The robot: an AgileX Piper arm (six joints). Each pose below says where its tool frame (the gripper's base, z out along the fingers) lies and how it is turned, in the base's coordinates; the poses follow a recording.
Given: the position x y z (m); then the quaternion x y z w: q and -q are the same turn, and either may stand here.
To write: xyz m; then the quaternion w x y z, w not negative. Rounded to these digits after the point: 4 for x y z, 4 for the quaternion.
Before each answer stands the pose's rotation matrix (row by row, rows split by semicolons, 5 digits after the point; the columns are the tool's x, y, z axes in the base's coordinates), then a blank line. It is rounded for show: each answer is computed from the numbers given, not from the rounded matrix.
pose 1, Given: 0.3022, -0.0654, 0.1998, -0.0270, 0.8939, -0.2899, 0.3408
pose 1, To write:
-0.76625 0.14933 0.62495; -0.24587 0.83045 -0.49989; -0.59364 -0.53670 -0.59962

0.3022, -0.0654, 0.1998, 0.3408, -0.0270, 0.8939, -0.2899
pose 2, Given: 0.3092, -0.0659, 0.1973, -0.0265, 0.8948, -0.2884, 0.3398
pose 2, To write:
-0.76767 0.14857 0.62339; -0.24342 0.83225 -0.49811; -0.59282 -0.53413 -0.60273

0.3092, -0.0659, 0.1973, 0.3398, -0.0265, 0.8948, -0.2884
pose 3, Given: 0.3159, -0.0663, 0.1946, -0.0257, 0.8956, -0.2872, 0.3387
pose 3, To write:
-0.76923 0.14852 0.62147; -0.24059 0.83370 -0.49704; -0.59194 -0.53186 -0.60558

0.3159, -0.0663, 0.1946, 0.3387, -0.0257, 0.8956, -0.2872
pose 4, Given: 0.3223, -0.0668, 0.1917, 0.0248, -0.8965, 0.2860, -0.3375
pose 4, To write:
-0.77096 0.14858 0.61930; -0.23751 0.83518 -0.49604; -0.59093 -0.52952 -0.60861

0.3223, -0.0668, 0.1917, 0.3375, -0.0248, 0.8965, -0.2860
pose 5, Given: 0.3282, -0.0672, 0.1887, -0.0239, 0.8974, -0.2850, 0.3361
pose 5, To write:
-0.77295 0.14867 0.61680; -0.23445 0.83642 -0.49541; -0.58956 -0.52754 -0.61166

0.3282, -0.0672, 0.1887, 0.3361, -0.0239, 0.8974, -0.2850
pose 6, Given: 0.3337, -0.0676, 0.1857, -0.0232, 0.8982, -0.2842, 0.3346
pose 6, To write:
-0.77502 0.14851 0.61424; -0.23186 0.83739 -0.49500; -0.58787 -0.52605 -0.61456

0.3337, -0.0676, 0.1857, 0.3346, -0.0232, 0.8982, -0.2842
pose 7, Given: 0.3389, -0.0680, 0.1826, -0.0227, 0.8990, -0.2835, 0.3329
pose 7, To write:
-0.77730 0.14795 0.61148; -0.22959 0.83821 -0.49466; -0.58574 -0.52489 -0.61758

0.3389, -0.0680, 0.1826, 0.3329, -0.0227, 0.8990, -0.2835
